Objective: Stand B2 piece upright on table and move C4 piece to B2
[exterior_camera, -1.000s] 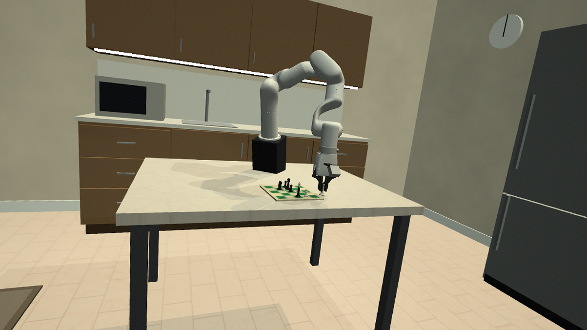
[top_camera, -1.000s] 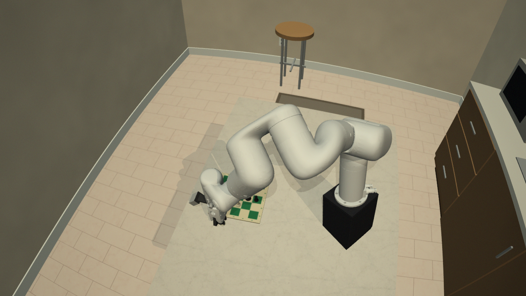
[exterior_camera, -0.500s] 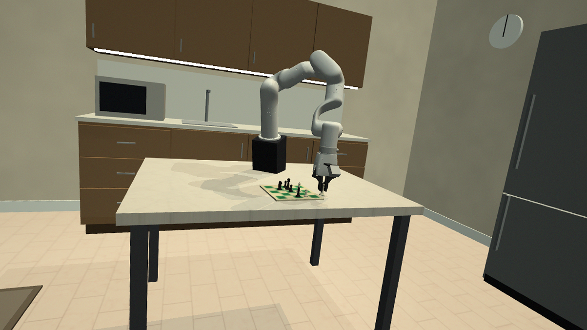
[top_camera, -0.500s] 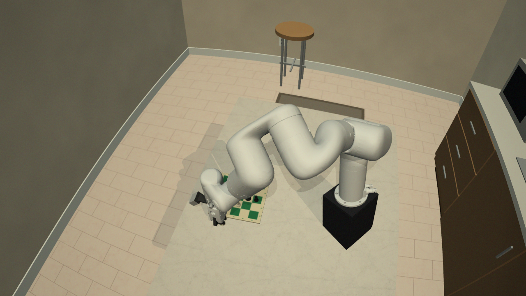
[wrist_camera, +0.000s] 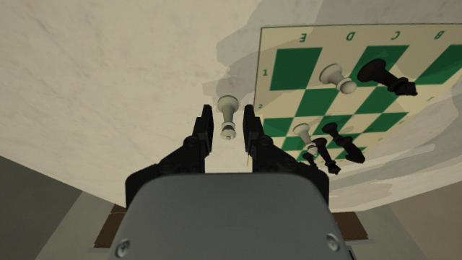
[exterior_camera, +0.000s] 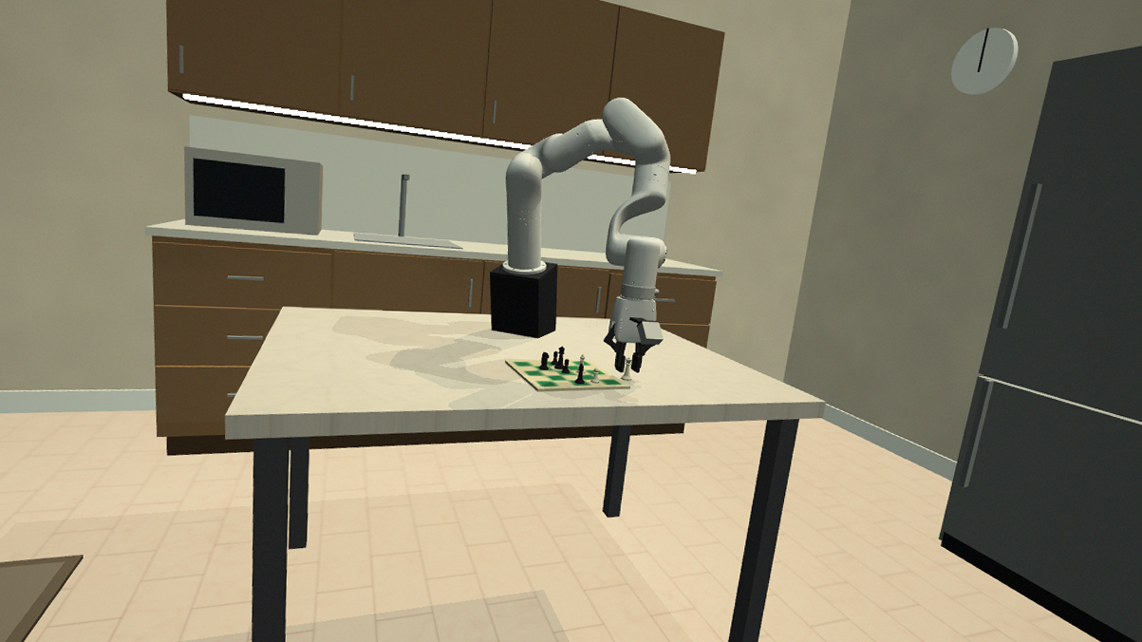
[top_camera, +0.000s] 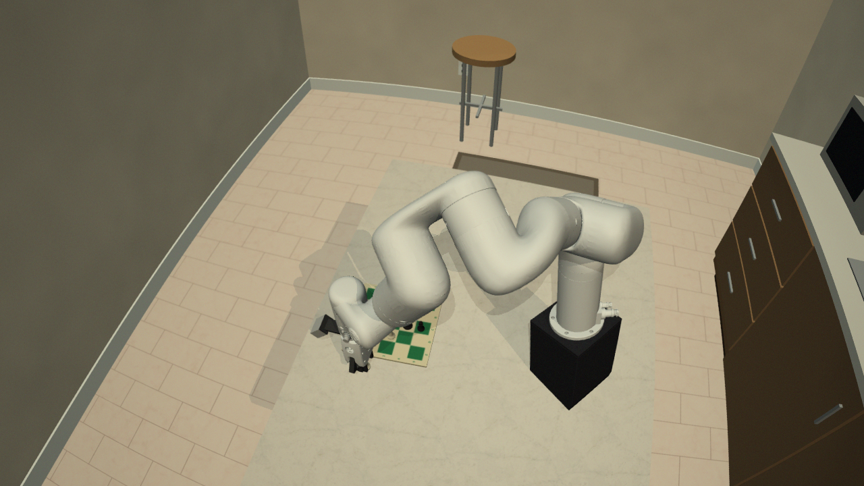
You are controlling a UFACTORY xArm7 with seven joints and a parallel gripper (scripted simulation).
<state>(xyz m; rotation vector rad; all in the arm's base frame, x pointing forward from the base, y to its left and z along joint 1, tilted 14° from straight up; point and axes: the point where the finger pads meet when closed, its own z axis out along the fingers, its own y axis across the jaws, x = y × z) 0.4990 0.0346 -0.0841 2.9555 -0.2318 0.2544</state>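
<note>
The black chess piece lies 90 mm behind my hand, 130 mm to the right of it and 10 mm below it. From my hand the other things lie so: chessboard (50 mm behind, 130 mm to the right, 40 mm below); black piece (20 mm ahead, 140 mm to the right, 10 mm below).
</note>
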